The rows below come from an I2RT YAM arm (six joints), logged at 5 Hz.
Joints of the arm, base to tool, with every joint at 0 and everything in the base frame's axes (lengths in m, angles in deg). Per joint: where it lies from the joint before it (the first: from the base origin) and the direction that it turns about. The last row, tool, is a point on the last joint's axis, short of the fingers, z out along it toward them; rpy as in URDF.
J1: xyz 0.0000 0.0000 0.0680 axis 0 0 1
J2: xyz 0.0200 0.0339 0.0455 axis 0 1 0
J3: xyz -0.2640 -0.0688 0.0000 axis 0 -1 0
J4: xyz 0.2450 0.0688 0.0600 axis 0 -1 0
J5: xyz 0.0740 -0.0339 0.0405 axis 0 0 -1
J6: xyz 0.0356 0.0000 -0.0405 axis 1 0 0
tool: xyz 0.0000 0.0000 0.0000 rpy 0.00 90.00 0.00
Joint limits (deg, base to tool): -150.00..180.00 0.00..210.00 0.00..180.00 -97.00..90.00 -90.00..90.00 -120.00..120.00
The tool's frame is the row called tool.
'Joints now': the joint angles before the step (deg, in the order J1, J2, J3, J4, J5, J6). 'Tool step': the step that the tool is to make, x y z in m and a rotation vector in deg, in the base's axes. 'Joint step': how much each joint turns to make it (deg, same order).
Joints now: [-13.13 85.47 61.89 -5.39 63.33 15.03]
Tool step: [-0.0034 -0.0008 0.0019 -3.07 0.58 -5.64]
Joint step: [0.01 0.00 -0.02 0.16 6.45 -0.01]
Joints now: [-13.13 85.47 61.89 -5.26 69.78 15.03]
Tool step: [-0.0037 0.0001 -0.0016 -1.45 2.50 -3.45]
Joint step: [0.01 0.00 -0.01 -2.12 3.98 0.02]
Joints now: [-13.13 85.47 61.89 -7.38 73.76 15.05]
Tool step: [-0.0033 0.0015 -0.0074 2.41 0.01 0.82]
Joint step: [0.06 -0.01 -0.01 -5.50 -1.93 5.18]
